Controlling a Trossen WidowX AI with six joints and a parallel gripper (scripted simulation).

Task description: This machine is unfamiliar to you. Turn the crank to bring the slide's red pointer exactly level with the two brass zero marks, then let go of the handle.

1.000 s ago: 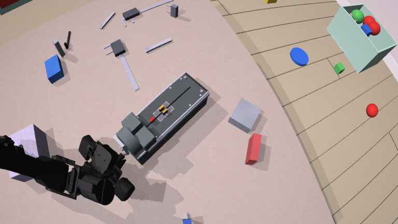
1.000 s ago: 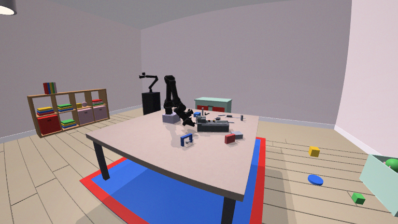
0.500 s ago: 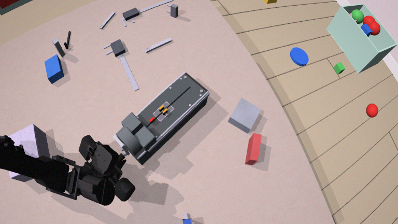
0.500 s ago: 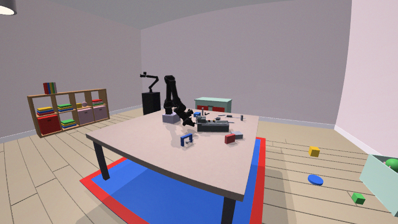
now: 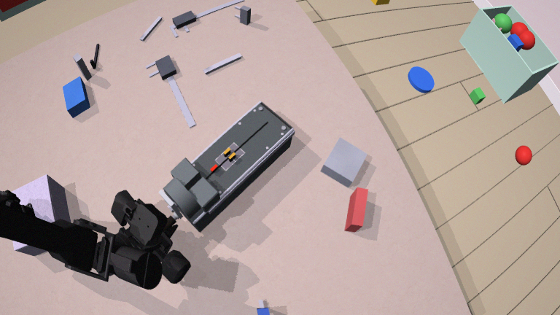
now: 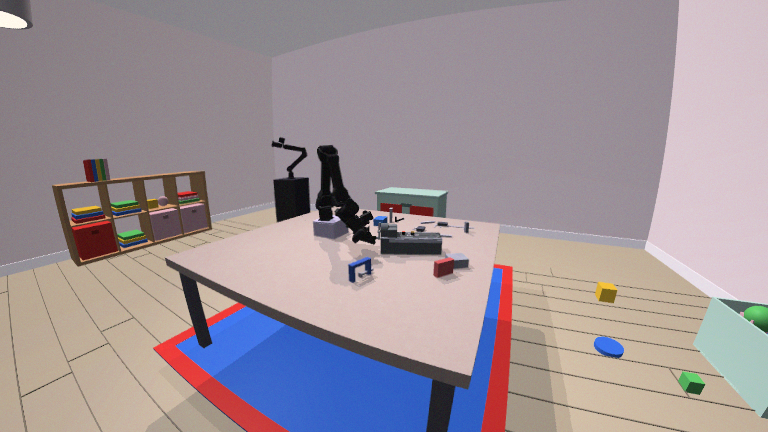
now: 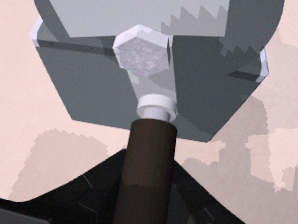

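The dark brown crank handle lies 3 cm above my gripper tip, 2 cm behind it and 1 cm to the right of it. Round my gripper tip: red pointer: 12 cm ahead, 5 cm above, 4 cm to the left; then red block: 31 cm ahead, 16 cm to the right, 1 cm below; then grey block: 36 cm ahead, 6 cm to the right, 2 cm below.
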